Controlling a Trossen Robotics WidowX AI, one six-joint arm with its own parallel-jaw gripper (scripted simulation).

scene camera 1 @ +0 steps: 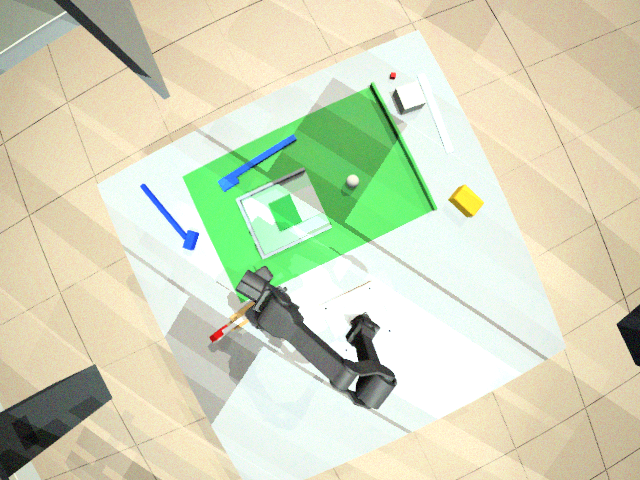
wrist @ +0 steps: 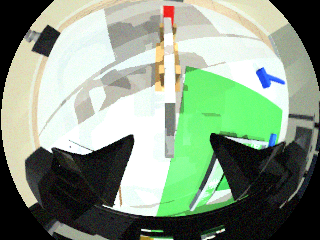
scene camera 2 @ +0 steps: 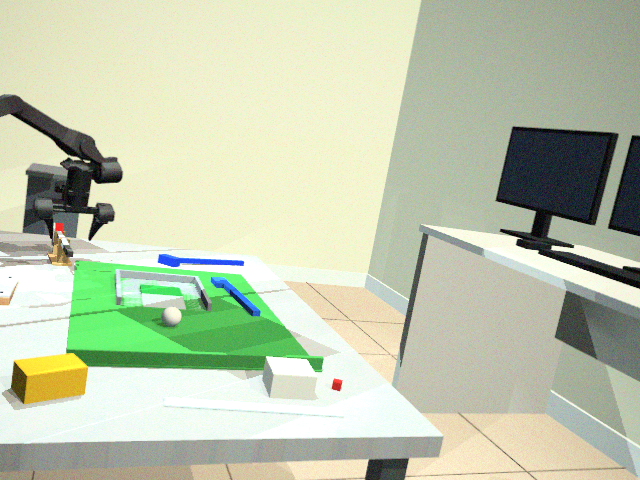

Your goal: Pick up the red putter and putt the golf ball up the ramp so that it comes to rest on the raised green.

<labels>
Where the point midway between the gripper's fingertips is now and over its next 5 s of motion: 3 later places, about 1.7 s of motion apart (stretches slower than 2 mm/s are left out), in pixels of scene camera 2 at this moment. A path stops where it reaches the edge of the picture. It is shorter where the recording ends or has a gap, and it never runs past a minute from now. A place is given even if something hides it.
My gripper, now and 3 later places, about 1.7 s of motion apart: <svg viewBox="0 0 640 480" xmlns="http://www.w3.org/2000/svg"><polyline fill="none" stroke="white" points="70,239 66,261 97,238 83,257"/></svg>
</labels>
